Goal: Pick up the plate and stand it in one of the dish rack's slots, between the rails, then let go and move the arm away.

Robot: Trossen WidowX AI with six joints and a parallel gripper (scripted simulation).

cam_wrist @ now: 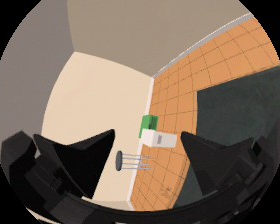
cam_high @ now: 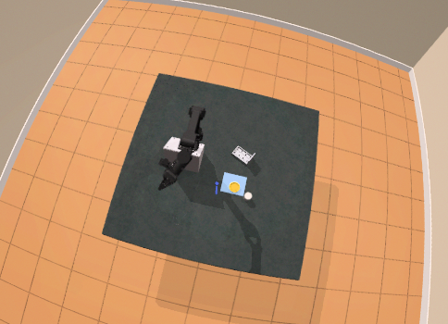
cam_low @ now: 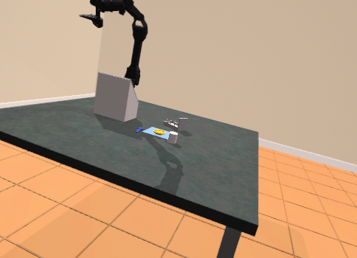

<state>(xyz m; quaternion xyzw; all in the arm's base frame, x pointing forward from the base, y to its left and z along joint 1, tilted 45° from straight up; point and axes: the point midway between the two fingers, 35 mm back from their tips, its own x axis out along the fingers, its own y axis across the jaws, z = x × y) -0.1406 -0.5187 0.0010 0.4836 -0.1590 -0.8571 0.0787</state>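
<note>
Right now the plate is 40 cm ahead of my gripper tip, 23 cm to the left of it and 54 cm below it. From my gripper tip the other things lie so: dish rack 44 cm ahead, 46 cm to the left, 53 cm below; white cup 49 cm ahead, 17 cm to the left, 53 cm below; blue spoon 29 cm ahead, 23 cm to the left, 55 cm below.
</note>
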